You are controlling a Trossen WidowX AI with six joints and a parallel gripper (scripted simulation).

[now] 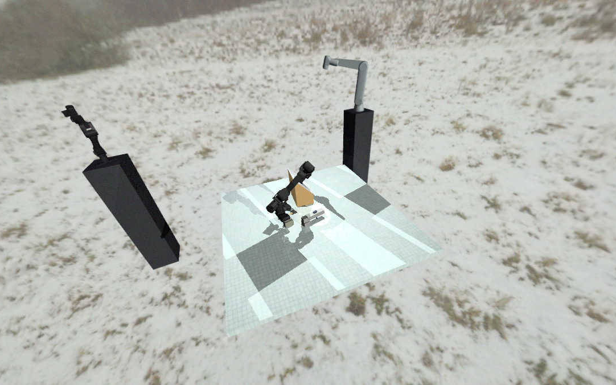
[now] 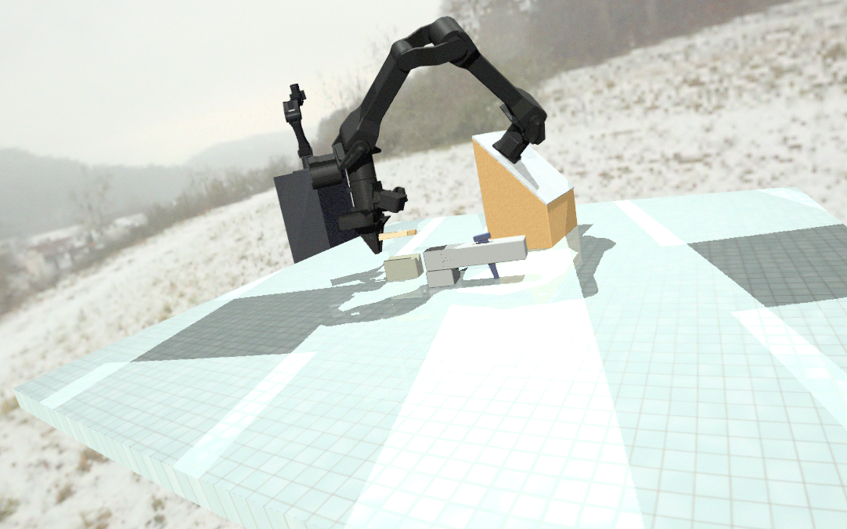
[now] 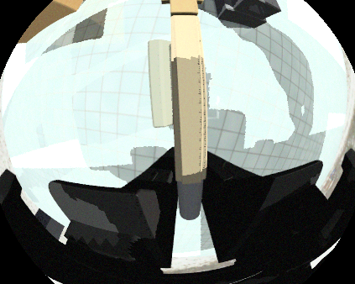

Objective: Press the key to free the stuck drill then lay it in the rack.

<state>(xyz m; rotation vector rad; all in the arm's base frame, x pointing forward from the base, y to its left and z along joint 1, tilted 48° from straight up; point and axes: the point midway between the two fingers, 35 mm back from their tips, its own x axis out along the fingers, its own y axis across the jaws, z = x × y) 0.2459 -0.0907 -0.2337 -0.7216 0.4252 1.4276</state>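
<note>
My gripper tip is 1 cm past the drill, 4 cm to the right of it and 3 cm below it. Also, from my gripper tip: beige rack (1 cm behind, 5 cm to the left, 4 cm below); grey housing block (4 cm ahead, 22 cm to the left, 1 cm below); blue key (3 cm ahead, 25 cm to the left).
</note>
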